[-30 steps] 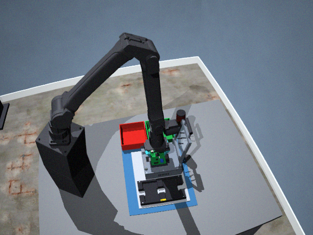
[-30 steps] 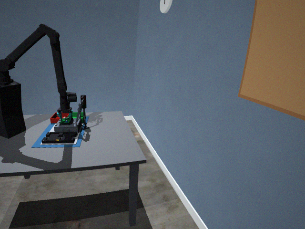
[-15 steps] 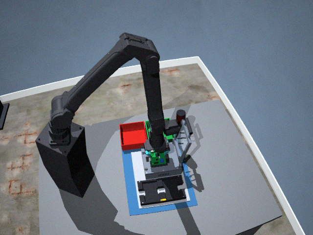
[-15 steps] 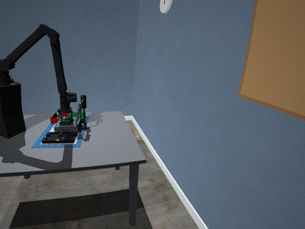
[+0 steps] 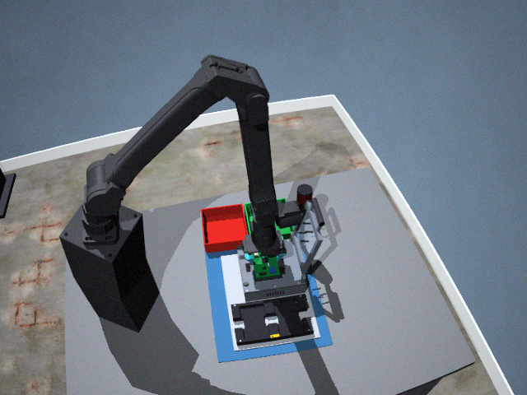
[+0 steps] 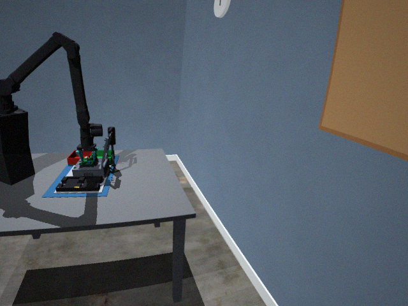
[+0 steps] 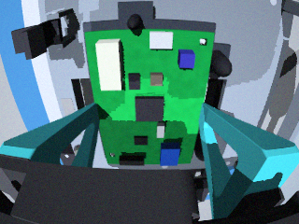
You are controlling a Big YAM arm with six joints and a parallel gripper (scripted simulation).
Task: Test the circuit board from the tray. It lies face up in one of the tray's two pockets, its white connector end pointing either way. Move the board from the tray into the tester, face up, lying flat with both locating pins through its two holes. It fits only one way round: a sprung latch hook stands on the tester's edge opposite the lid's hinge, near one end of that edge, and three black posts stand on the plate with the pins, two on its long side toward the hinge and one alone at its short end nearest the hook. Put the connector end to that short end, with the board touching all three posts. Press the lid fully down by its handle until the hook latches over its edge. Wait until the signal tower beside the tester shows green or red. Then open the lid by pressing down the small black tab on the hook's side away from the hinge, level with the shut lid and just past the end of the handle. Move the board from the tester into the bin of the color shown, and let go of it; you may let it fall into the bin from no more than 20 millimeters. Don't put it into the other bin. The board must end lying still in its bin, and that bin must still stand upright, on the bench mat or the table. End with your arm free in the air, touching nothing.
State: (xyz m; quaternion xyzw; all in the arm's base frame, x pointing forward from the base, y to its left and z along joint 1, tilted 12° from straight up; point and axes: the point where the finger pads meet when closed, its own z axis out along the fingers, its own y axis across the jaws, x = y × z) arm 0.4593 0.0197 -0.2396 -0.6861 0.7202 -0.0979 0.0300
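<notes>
The green circuit board is right at my hand. The rest, counted from my hand: black latch hook (60 mm to the left, 60 mm behind); then clear lid (120 mm ahead, 100 mm above, 10 mm to the right); then green bin (200 mm to the left, 70 mm below, 60 mm ahead).
</notes>
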